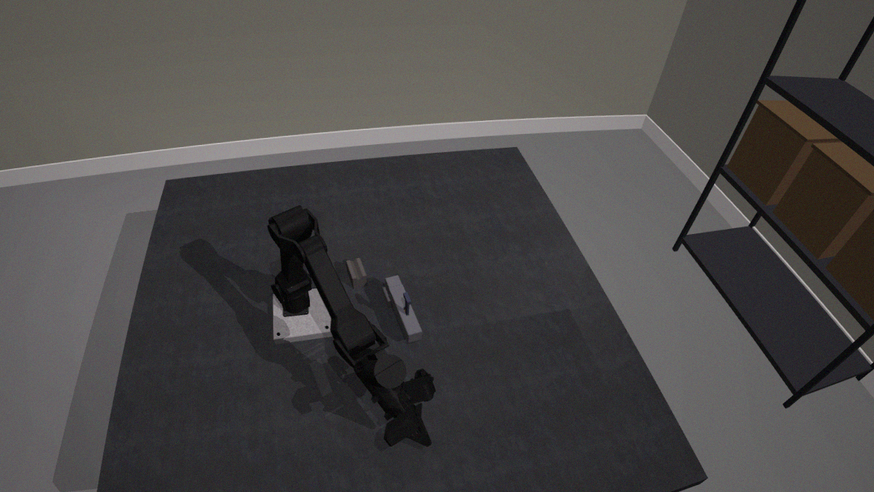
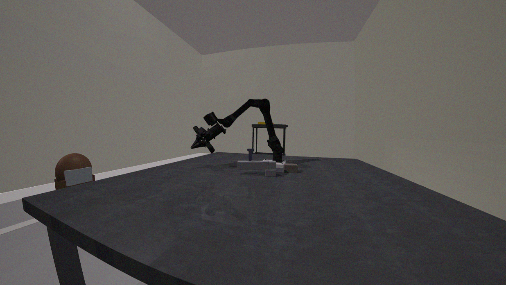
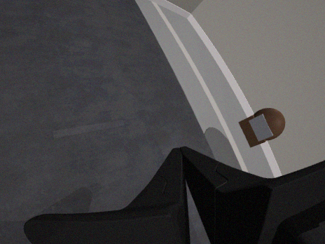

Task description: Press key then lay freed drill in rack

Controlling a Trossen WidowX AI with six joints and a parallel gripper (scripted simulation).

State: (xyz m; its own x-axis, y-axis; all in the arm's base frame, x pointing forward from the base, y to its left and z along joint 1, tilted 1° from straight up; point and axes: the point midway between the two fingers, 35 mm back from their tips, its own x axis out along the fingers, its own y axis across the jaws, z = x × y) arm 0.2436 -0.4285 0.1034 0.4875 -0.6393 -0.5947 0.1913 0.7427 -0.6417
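My gripper tip is 36 cm to the right of the dark bluish key, 2 cm short of it and 2 cm above it. Also, from my gripper tip: pale grey block: 39 cm to the left, 7 cm below, 1 cm ahead; then drill: 41 cm to the left, 6 cm below, 1 cm ahead; then rack: 54 cm to the left, 9 cm below, 9 cm behind.
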